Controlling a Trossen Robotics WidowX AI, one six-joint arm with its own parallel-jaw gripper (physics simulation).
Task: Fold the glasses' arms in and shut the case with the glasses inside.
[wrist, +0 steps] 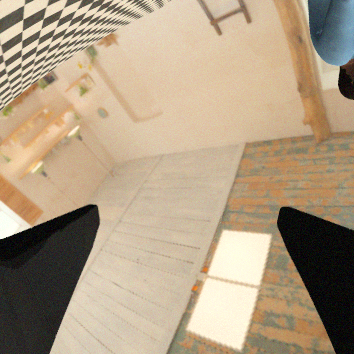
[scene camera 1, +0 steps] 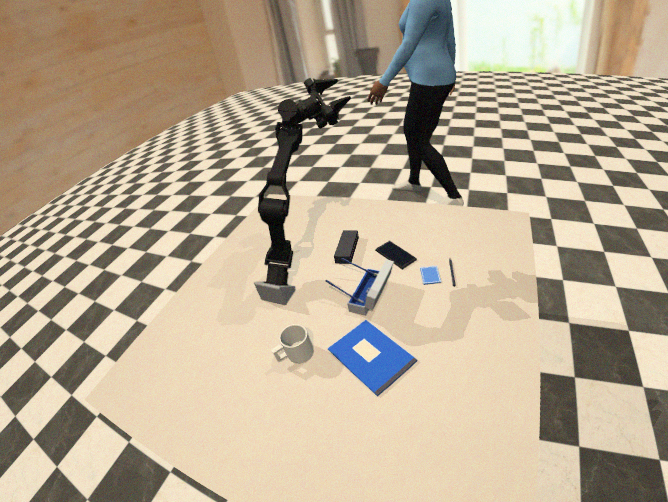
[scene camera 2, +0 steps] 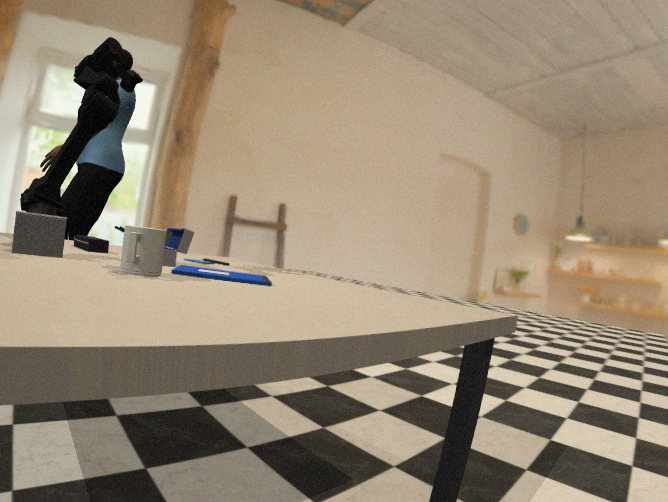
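Seen in the pictures: gripper, fingertip midpoint: [wrist: 190, 215] [scene camera 1: 344, 88]; arm's base, origin of the base link: [scene camera 1: 275, 283] [scene camera 2: 40, 232].
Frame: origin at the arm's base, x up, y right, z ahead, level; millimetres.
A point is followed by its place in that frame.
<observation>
The grey case [scene camera 1: 379, 285] @[x 46, y -16, z 364 mm] [scene camera 2: 182, 241] @[x 18, y 34, z 337 mm] stands open on the table, its lid raised and its inside blue. The blue glasses [scene camera 1: 343, 290] @[x 12, y -7, z 248 mm] lie in the case's base, with both thin arms unfolded and sticking out over the side toward the robot's base. In scene camera 2 the mug hides much of the case and glasses. My gripper [scene camera 1: 342, 90] @[x 540, y -361, z 216 mm] [wrist: 190, 215] @[x 540, y -361, z 216 mm] is open and empty, raised high above the table on the upright arm, well away from the case. The wrist view faces the wall and ceiling; the case and glasses do not show there.
A grey mug [scene camera 1: 295, 343] @[x -37, y 189, z 157 mm] [scene camera 2: 145, 251] @[x -2, y 250, z 174 mm] and a blue notebook [scene camera 1: 378, 367] @[x -38, y 207, z 417 mm] [scene camera 2: 226, 274] @[x -39, y 182, z 390 mm] are on the near side of the case. A black box [scene camera 1: 346, 246] @[x -11, y -245, z 172 mm], a dark flat phone-like slab [scene camera 1: 395, 254] @[x -38, y -258, z 354 mm], a blue card [scene camera 1: 430, 275] @[x -41, y -172, z 495 mm] and a pen [scene camera 1: 452, 272] @[x -38, y -195, z 567 mm] lie beyond it. A person [scene camera 1: 430, 48] is behind the table.
</observation>
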